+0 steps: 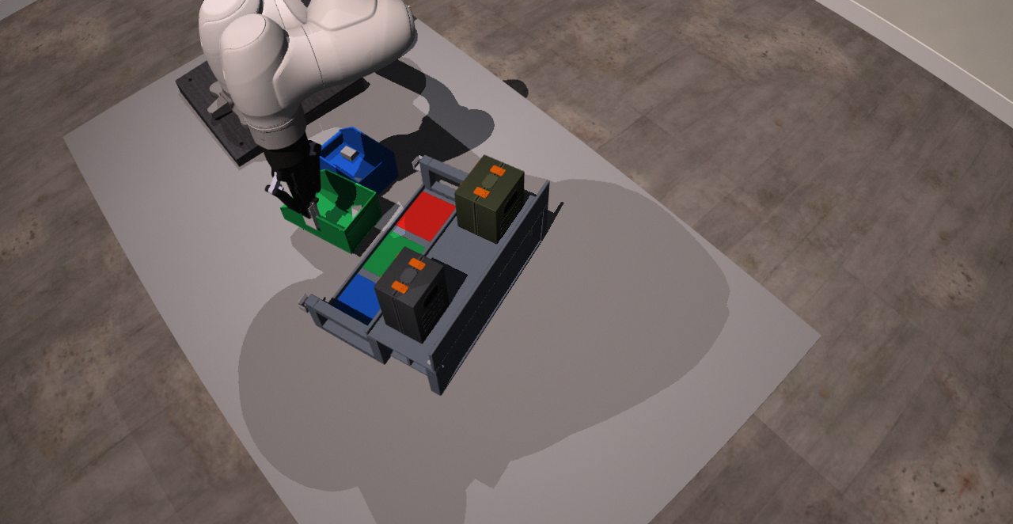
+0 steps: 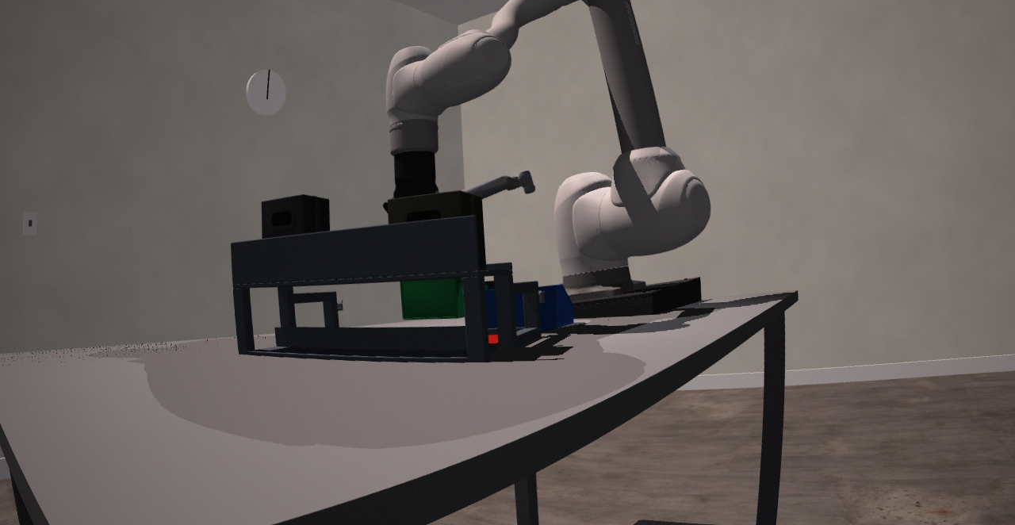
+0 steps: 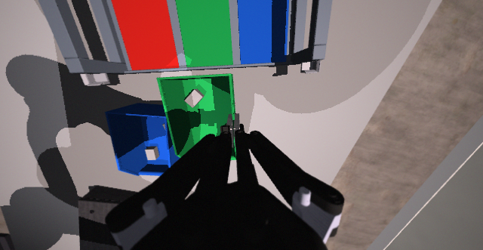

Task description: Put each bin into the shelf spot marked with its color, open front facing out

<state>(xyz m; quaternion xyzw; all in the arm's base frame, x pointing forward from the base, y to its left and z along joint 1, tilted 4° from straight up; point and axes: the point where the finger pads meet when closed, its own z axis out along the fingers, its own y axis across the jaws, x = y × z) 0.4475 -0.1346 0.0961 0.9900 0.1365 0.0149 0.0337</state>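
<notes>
Now: the green bin 50 mm to the left of my hand, 40 mm below it and 20 mm behind it. From my hand the other things lie so: olive case (240 mm ahead, 230 mm to the left, 40 mm above); black case (290 mm ahead, 50 mm above, 10 mm to the left); blue bin (160 mm to the left, 110 mm behind, 70 mm below).
</notes>
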